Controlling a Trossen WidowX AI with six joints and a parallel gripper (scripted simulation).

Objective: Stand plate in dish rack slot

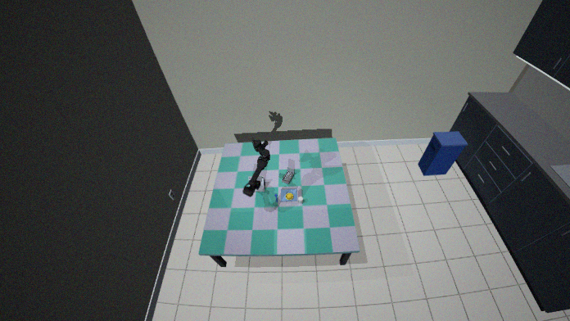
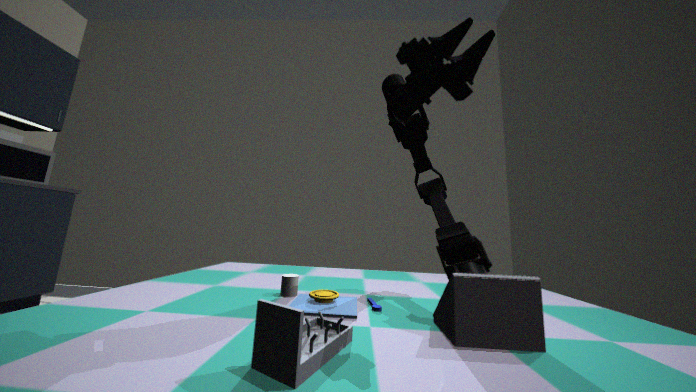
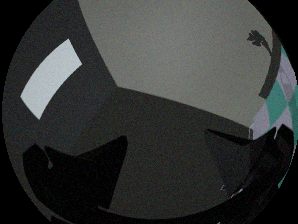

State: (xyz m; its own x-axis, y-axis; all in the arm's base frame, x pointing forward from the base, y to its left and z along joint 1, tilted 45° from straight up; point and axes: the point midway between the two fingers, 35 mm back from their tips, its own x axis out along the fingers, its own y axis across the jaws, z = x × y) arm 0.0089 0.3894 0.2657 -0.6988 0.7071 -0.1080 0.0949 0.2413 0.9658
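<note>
My gripper tip is now 520 mm above the yellow plate, 290 mm short of it and 210 mm to the left of it. From my gripper tip the other things lie so: blue spoon 540 mm below, 210 mm to the right, 170 mm ahead; grey dish rack 520 mm below, 270 mm ahead, 20 mm to the left; light blue mat 540 mm below, 290 mm ahead, 190 mm to the right.
</note>
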